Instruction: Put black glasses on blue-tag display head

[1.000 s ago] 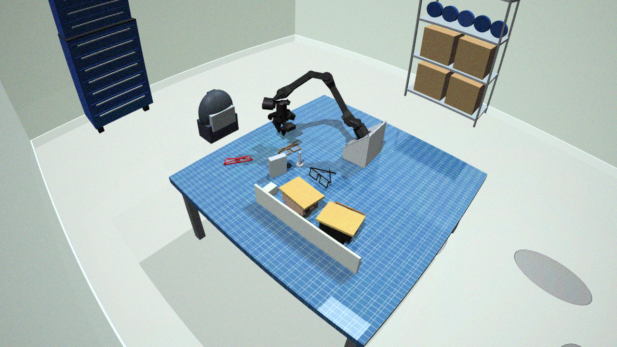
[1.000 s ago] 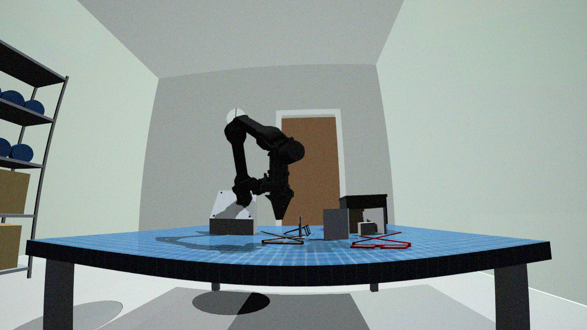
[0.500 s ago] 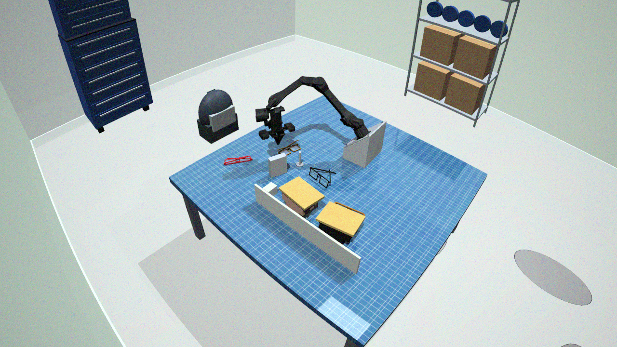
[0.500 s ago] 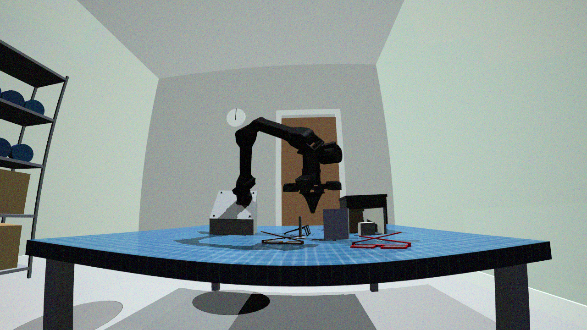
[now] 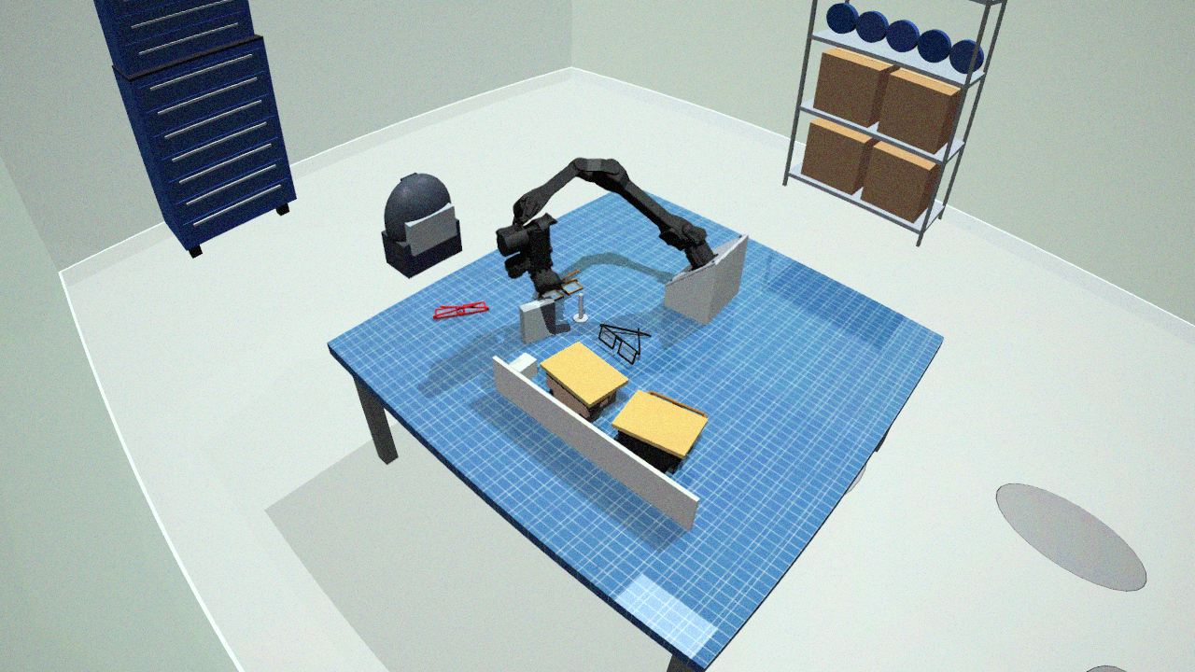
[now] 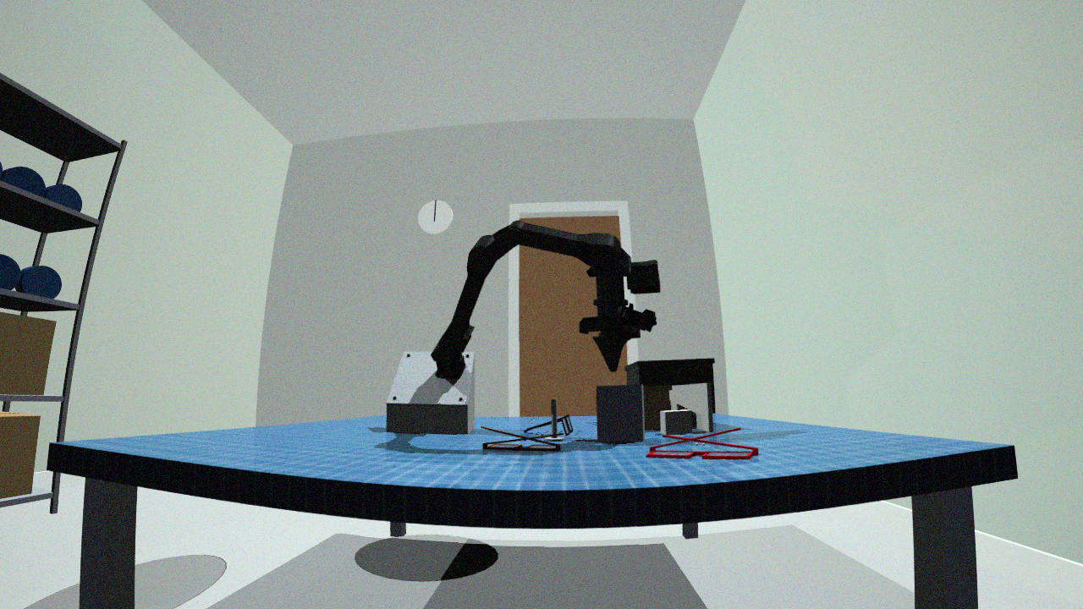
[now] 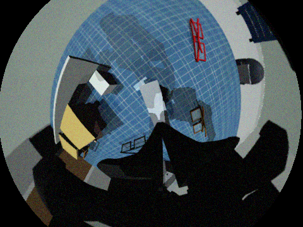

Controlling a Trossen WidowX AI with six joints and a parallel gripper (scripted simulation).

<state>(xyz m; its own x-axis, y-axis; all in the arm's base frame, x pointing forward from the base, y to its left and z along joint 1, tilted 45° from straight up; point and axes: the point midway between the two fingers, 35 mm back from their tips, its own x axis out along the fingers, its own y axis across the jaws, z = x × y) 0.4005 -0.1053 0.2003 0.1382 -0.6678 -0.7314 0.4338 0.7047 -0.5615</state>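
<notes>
Right now my gripper tip is 80 mm above the grey block and 10 mm short of it. Round my gripper tip: small block (140 mm ahead, 110 mm below, 90 mm to the left); then black glasses (180 mm to the left, 140 mm behind, 120 mm below); then post (120 mm behind, 110 mm below, 20 mm to the left).
</notes>
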